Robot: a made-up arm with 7 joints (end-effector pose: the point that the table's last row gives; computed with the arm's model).
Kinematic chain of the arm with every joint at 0, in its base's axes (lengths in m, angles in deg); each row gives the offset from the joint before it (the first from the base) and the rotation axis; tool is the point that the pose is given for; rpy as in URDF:
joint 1: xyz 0 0 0.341 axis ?
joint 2: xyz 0 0 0 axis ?
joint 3: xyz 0 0 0.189 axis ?
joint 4: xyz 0.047 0 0 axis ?
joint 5: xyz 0.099 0 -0.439 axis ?
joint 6: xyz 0 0 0 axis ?
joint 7: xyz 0.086 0 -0.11 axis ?
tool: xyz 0 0 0 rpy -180 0 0
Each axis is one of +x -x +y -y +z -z.
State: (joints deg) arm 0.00 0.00 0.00 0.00 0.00 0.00 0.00
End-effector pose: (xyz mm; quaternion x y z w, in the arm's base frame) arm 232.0 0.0 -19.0 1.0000 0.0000 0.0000 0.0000
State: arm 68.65 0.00 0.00 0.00 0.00 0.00 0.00
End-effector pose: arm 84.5 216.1 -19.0 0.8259 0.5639 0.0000 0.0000
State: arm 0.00 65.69 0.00 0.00 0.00 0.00 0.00
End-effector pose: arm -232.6 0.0 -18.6 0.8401 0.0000 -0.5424 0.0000
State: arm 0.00 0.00 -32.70 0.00 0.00 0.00 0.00
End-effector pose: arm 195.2 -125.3 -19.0 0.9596 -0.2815 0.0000 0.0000
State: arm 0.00 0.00 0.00 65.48 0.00 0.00 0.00
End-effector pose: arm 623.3 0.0 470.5 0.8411 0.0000 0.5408 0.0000
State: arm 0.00 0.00 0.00 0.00 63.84 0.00 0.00
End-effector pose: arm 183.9 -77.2 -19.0 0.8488 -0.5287 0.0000 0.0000
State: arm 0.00 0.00 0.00 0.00 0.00 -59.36 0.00
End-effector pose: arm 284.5 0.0 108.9 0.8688 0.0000 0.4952 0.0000
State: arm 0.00 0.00 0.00 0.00 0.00 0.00 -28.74
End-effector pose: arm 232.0 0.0 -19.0 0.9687 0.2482 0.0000 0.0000
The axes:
joint 1: +z
joint 2: +y
joint 3: +z
joint 4: -y
joint 5: -z
joint 6: +y
joint 7: -z

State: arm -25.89 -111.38 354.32 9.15 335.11 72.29 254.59
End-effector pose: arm 223.1 -162.8 617.5 0.7091 0.5557 0.0146 0.4339
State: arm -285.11 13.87 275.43 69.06 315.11 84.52 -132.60
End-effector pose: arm 538.2 -158.1 368.0 0.3457 0.7944 -0.4991 0.0179
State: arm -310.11 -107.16 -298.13 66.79 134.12 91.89 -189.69
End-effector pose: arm -561.4 208.8 498.0 0.8743 -0.2814 -0.3759 0.1229
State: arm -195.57 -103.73 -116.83 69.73 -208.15 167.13 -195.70
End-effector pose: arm 310.9 348.2 131.5 -0.2021 0.5385 -0.8148 0.0724
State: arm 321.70 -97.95 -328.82 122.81 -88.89 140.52 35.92
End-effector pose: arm -384.8 378.5 629.6 0.0550 -0.7592 0.6264 0.1679
